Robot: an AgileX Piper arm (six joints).
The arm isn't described. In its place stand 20 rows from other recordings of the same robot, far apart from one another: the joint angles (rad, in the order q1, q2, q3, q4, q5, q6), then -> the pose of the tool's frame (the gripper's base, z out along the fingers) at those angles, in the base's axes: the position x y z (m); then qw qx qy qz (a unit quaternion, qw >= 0).
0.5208 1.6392 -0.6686 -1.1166 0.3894 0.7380 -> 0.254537, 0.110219, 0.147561, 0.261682, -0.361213, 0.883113, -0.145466
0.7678 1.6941 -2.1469 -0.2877 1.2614 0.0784 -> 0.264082, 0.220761, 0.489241, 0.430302, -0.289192, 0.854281, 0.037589
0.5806 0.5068 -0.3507 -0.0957 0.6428 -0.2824 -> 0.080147, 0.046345, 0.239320, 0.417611, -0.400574, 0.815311, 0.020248
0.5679 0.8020 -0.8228 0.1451 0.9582 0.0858 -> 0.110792, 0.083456, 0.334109, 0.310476, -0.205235, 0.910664, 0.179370
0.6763 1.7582 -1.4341 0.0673 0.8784 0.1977 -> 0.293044, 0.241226, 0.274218, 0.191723, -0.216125, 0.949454, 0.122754
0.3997 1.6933 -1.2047 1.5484 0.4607 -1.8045 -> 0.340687, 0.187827, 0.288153, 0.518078, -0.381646, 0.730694, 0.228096
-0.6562 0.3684 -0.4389 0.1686 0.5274 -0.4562 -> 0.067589, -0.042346, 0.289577, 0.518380, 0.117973, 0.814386, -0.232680
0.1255 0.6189 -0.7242 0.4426 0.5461 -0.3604 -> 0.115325, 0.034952, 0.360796, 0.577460, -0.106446, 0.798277, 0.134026
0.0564 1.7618 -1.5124 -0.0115 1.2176 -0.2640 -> 0.359295, 0.019302, 0.284798, 0.094264, -0.160233, 0.982447, -0.015410
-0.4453 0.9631 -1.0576 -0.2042 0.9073 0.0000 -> 0.157011, -0.091046, 0.384904, 0.376070, 0.176624, 0.890250, -0.186628
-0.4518 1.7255 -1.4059 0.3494 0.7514 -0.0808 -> 0.352963, -0.147647, 0.287607, 0.314419, 0.259619, 0.910402, 0.070052
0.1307 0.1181 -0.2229 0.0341 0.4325 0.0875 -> 0.053805, 0.008384, 0.242398, 0.611766, -0.009224, 0.786694, 0.082277
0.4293 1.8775 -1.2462 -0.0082 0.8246 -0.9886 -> 0.333257, 0.151954, 0.180428, 0.096054, -0.649582, 0.753562, -0.030993
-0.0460 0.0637 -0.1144 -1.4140 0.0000 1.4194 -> 0.056053, -0.002580, 0.248270, 0.753989, 0.016876, 0.656492, -0.015308
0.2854 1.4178 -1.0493 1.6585 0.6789 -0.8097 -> 0.282924, 0.142335, 0.344648, 0.355245, 0.013145, 0.762516, 0.540553
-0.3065 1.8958 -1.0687 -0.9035 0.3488 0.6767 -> 0.352024, -0.137030, 0.153591, 0.255796, 0.092590, 0.941455, -0.199144
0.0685 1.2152 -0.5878 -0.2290 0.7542 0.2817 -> 0.190427, -0.001113, 0.204920, 0.150262, 0.033404, 0.986023, -0.063751
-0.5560 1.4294 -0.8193 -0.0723 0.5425 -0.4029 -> 0.228198, -0.145796, 0.222333, 0.209780, 0.048768, 0.966710, -0.138152
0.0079 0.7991 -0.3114 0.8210 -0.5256 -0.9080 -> 0.155101, -0.032189, 0.272781, 0.674149, 0.071344, 0.711408, -0.185289
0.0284 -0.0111 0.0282 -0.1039 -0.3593 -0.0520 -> 0.048418, 0.004695, 0.235687, 0.839965, -0.063273, 0.537381, -0.040958
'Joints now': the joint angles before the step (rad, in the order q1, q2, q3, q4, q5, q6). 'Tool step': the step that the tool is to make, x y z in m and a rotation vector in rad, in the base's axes. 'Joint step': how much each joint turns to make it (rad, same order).
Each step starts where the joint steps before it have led.
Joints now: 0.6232 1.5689 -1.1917 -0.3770 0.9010 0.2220
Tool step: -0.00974 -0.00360 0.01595 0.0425 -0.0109 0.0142
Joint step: 0.0000 -0.0546 -0.0009 0.0448 0.0132 -0.0346
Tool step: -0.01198 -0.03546 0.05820 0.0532 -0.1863 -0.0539
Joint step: -0.0633 -0.1564 -0.0359 -0.0575 0.0071 -0.0046
